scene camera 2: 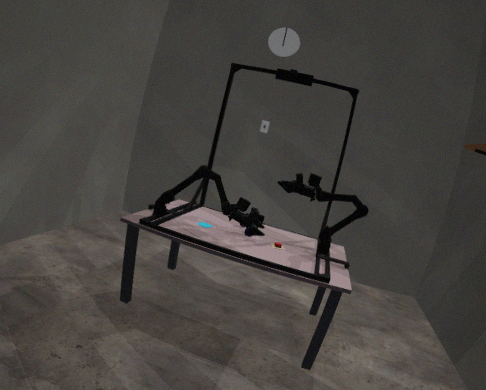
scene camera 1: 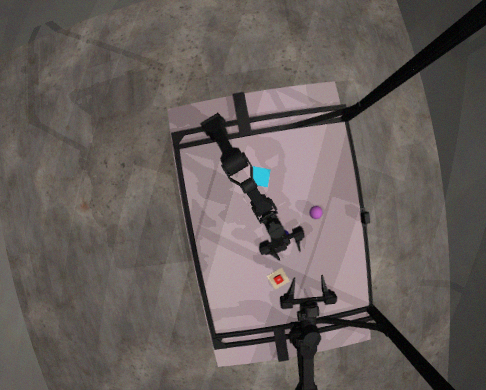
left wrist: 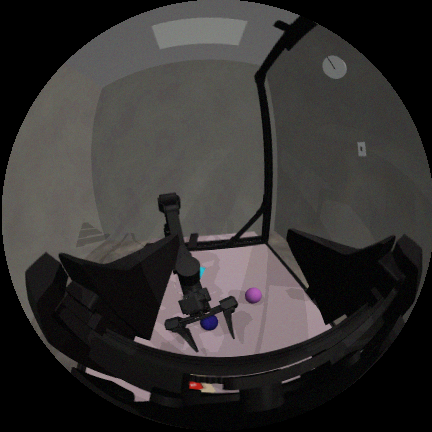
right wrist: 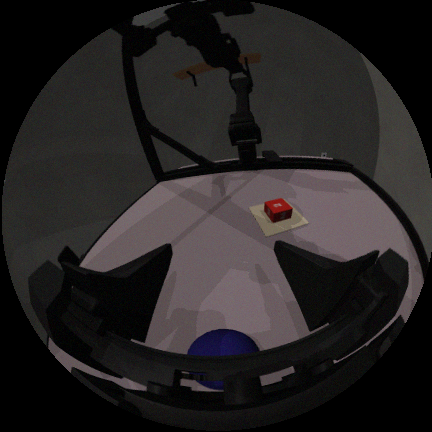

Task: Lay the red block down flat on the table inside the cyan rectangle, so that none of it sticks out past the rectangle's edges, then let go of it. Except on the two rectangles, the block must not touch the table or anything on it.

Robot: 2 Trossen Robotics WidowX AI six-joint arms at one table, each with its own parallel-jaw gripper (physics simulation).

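Places are measured from the left arm's base along level axes (x ahead, y left, z up), in centimetres.
Where they show: left gripper, between the fingertips: (scene camera 2: 279, 181) (scene camera 1: 308, 276) (left wrist: 234, 236); right gripper, between the fingertips: (scene camera 2: 264, 231) (scene camera 1: 289, 256) (left wrist: 215, 345) (right wrist: 223, 247); left arm's base, origin of its link: (scene camera 2: 322, 253) (scene camera 1: 297, 329) (right wrist: 247, 161); right arm's base, origin of its link: (scene camera 2: 158, 214) (scene camera 1: 215, 127).
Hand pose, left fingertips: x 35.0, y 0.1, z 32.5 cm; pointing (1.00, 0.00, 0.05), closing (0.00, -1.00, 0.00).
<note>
Each offset is from my left fingertips to the top centre of the thing. "spot": to the spot under its first point. Level surfaces: height alone.
The red block @[dx -10.1, dy +7.9, dz -32.5 cm] (scene camera 1: 278, 280) (scene camera 2: 278, 245) (left wrist: 195, 385) (right wrist: 278, 209) lies flat on the cream rectangle @[spot: dx -7.5, dy +5.6, dz -34.3 cm] (scene camera 1: 283, 272) (right wrist: 270, 230). The cyan rectangle @[spot: dx +33.5, dy +13.0, dz -34.3 cm] (scene camera 1: 261, 176) (scene camera 2: 204, 225) (left wrist: 202, 272) is bare where it shows; the right arm passes beside it in scene camera 1. My right gripper (scene camera 1: 289, 254) (left wrist: 215, 345) (right wrist: 223, 247) is open and empty, above the table between the two rectangles, its fingers pointing towards the block's side and apart from it. My left gripper (scene camera 1: 308, 277) (scene camera 2: 280, 183) (left wrist: 234, 236) is open and empty, high above the table, to the right of the block in scene camera 1.
A dark blue ball @[dx +8.9, dy +5.4, dz -29.7 cm] (scene camera 1: 287, 233) (scene camera 2: 248, 232) (left wrist: 209, 322) (right wrist: 223, 342) is close under the right gripper, mostly hidden by it in scene camera 1. A purple ball @[dx +17.6, dy -8.6, dz -28.9 cm] (scene camera 1: 316, 212) (left wrist: 253, 295) lies farther right. Black frame rails run around the pink table @[dz -34.4 cm] (scene camera 1: 330, 165).
</note>
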